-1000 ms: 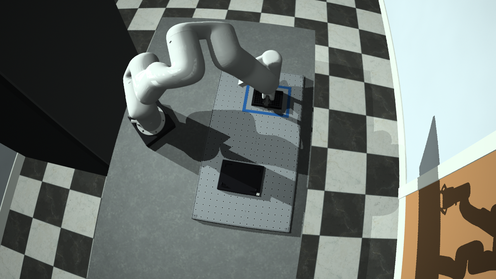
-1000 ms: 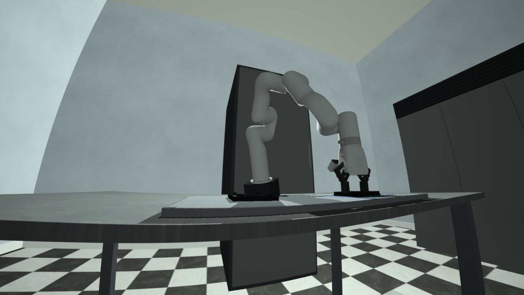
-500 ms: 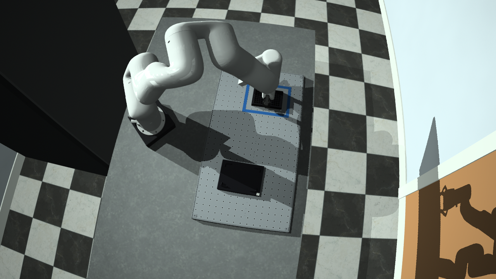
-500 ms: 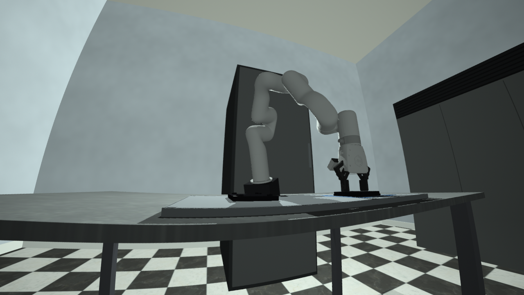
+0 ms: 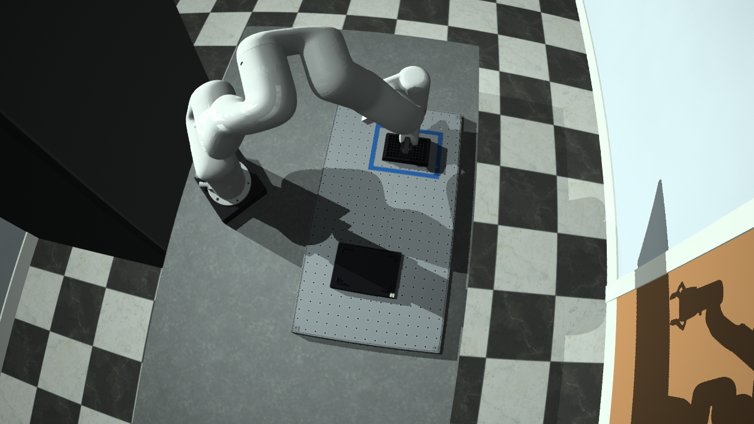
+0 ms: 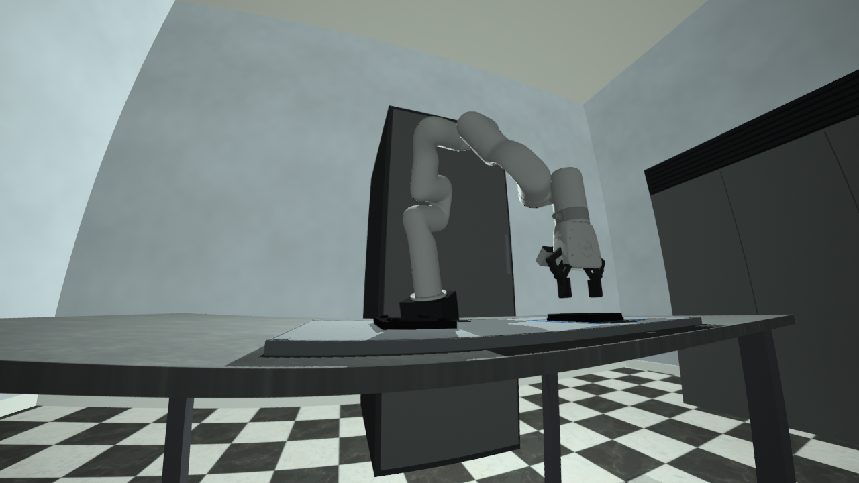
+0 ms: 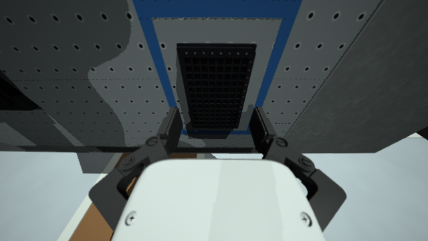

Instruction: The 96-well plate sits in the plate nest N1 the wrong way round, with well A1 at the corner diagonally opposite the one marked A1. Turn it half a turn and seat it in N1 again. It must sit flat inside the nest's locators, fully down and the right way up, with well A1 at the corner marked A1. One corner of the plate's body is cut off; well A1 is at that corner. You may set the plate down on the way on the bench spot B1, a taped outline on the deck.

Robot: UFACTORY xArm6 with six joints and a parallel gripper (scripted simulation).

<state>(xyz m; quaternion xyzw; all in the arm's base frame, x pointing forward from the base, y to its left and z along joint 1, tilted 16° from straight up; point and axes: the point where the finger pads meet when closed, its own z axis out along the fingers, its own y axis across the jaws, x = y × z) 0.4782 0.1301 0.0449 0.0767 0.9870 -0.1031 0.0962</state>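
Now: the black 96-well plate 5 cm below my hand. The rest, counted from my hand: small white A1 mark (6 cm behind, 41 cm to the right, 5 cm below); then black plate nest N1 (12 cm behind, 34 cm to the right, 5 cm below).
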